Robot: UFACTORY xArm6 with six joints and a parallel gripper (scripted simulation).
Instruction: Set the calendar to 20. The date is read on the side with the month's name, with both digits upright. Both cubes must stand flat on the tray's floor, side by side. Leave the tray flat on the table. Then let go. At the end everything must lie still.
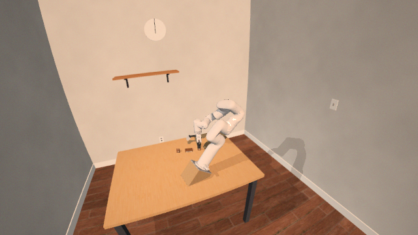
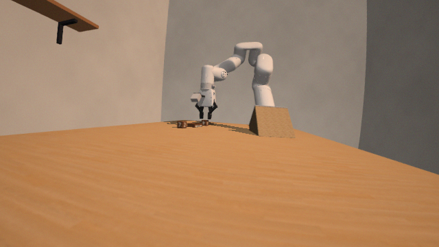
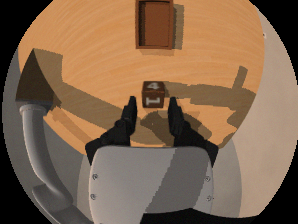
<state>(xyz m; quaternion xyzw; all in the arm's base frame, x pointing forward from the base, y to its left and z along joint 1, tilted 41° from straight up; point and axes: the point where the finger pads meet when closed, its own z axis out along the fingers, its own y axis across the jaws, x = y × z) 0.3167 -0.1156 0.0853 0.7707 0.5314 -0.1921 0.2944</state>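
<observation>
Right now my hand is 100 mm to the right of the brown tray, 50 mm above it and 40 mm short of it.
</observation>
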